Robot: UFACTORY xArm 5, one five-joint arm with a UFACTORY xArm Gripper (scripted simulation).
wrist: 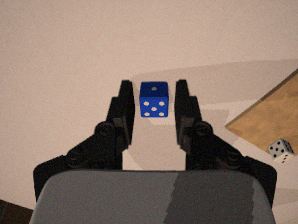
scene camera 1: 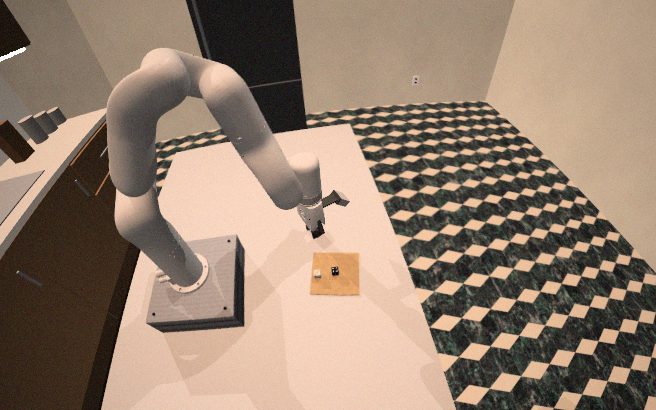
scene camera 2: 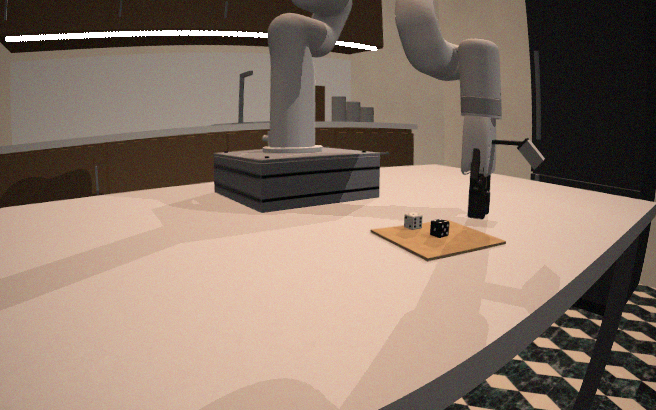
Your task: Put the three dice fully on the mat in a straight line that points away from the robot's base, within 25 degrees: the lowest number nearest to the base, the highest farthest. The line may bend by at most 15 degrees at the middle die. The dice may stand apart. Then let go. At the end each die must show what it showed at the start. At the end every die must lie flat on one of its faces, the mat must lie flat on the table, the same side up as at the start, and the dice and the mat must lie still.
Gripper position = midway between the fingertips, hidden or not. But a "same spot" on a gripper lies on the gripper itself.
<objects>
my gripper: wrist; scene camera 1 314,232; scene camera 2
same spot on my gripper: (scene camera 2: pixel 478 202) = (wrist: pixel 200 113)
</objects>
